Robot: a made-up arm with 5 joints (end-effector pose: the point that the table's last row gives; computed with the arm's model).
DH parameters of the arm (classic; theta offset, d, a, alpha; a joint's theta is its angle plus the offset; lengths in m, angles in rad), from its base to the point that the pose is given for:
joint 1: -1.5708 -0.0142 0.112 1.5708
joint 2: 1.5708 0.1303 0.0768 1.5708
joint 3: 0 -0.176 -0.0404 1.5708
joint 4: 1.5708 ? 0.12 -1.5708
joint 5: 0.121 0 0.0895 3.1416
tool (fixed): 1.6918 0.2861 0 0
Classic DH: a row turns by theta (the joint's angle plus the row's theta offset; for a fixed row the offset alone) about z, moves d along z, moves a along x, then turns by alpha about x.
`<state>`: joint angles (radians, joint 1 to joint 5).
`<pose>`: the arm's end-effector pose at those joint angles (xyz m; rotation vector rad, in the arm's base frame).
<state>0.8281 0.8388 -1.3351 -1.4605 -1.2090</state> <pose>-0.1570 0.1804 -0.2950 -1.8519 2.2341 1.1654</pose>
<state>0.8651 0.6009 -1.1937 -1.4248 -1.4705</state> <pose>-0.2145 0.2055 -0.1942 1.5864 -2.1534 -1.5091</pose>
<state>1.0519 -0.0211 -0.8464 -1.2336 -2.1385</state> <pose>-0.2662 0.1473 0.1265 0.7393 -1.4990 -2.0138</pose>
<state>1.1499 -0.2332 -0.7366 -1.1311 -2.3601</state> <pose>-0.2313 0.0896 0.2345 0.4450 -1.1767 -2.0065</pose>
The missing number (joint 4, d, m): -0.0383
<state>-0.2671 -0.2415 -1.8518 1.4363 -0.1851</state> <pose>-0.3859 -0.1882 0.1147 1.4890 1.3864 -1.1873</pose>
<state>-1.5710 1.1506 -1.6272 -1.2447 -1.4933</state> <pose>0.0681 -0.0483 -0.3751 1.9063 1.8151 0.0664</pose>
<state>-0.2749 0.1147 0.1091 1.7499 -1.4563</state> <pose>-0.1113 -0.1854 -0.1506 1.0622 -1.3670 0.9894</pose>
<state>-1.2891 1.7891 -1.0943 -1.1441 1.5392</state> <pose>0.0589 0.0471 -0.4541 2.5994 -1.1028 0.3261</pose>
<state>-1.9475 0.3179 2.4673 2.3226 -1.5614</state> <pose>0.0392 -0.0559 0.3172 -0.7277 -0.5992 2.2355</pose>
